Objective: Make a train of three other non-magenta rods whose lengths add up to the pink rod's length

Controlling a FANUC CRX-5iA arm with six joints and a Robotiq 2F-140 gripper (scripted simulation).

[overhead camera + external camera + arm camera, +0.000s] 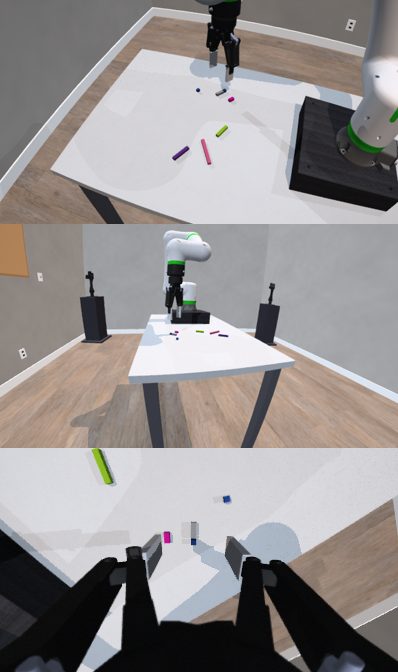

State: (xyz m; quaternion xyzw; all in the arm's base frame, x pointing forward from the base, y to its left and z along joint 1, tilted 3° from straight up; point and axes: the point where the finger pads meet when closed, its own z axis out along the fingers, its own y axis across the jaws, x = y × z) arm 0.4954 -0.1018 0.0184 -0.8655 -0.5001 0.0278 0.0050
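Now: hand 80 mm past the lime rod, 160 mm to the right of it and 120 mm above it. Also, from my hand: magenta rod (50 mm behind, 10 mm to the left, 120 mm below); then grey rod (120 mm below); then pink rod (70 mm behind, 250 mm to the left, 120 mm below).
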